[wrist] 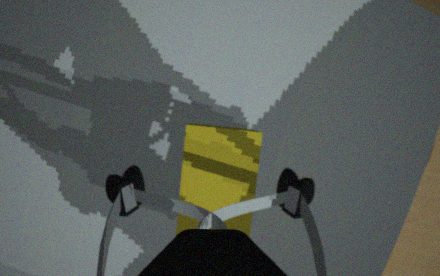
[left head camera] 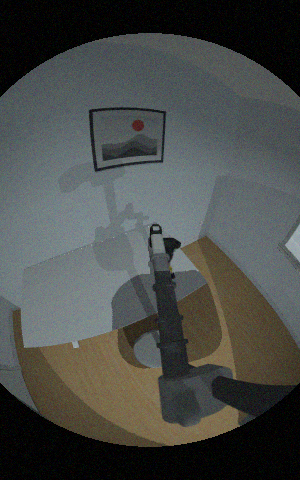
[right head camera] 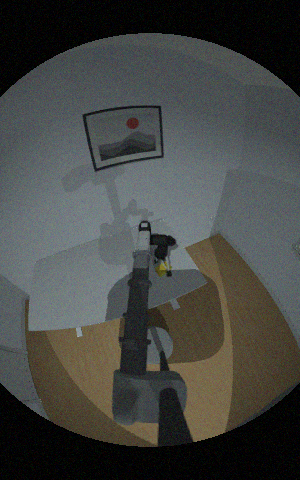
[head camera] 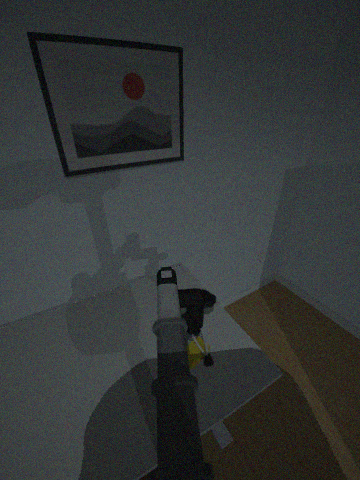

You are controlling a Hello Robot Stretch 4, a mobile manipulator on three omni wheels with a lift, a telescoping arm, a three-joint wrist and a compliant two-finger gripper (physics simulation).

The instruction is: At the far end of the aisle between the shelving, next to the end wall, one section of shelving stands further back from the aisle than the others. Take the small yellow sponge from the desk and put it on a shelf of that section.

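Where they show: gripper, fingertip midpoint: [wrist: 210,183] [right head camera: 162,268] [head camera: 193,352]; robot's base at its link origin: [left head camera: 153,347] [right head camera: 152,344].
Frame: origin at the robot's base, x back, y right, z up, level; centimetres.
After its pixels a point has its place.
The small yellow sponge [head camera: 196,345] @[x -57.4, y 9.9, z 73.9 cm] [right head camera: 161,270] @[x -53.3, y 8.3, z 73.8 cm] [wrist: 220,150] @[x -58.1, y 11.8, z 73.8 cm] lies on the grey-white desk [head camera: 40,380] @[x -51.8, y -49.6, z 69.3 cm] [left head camera: 60,305] @[x -29.0, y -67.5, z 69.3 cm] [right head camera: 65,295] @[x -28.8, y -65.1, z 69.3 cm] [wrist: 370,115] @[x -48.1, y 24.7, z 69.3 cm], near its right end. In the left head view a sliver of it shows beside the arm. My gripper [wrist: 210,183] @[x -56.4, y 8.8, z 70.9 cm] is open above the desk, pointing down. In the wrist view its two dark fingertips stand on either side of the sponge, with a gap on each side. The sponge's near end is hidden by the gripper body. How high the fingertips are above the desk is hard to tell. The shelving does not show.
A framed picture [head camera: 107,105] @[x -105.9, y -18.1, z 155.5 cm] [left head camera: 128,139] @[x -107.7, y -14.1, z 150.8 cm] [right head camera: 125,137] @[x -108.0, y -13.3, z 151.0 cm] hangs on the wall behind the desk. Another wall [head camera: 320,235] @[x -143.9, y 127.7, z 64.9 cm] stands to the right. Wooden floor [head camera: 320,350] @[x -87.3, y 112.9, z -2.8 cm] [left head camera: 240,290] @[x -48.8, y 134.5, z -2.7 cm] [right head camera: 255,300] @[x -35.9, y 140.9, z -2.8 cm] lies right of the desk and in front of it. The scene is dim, with robot shadows.
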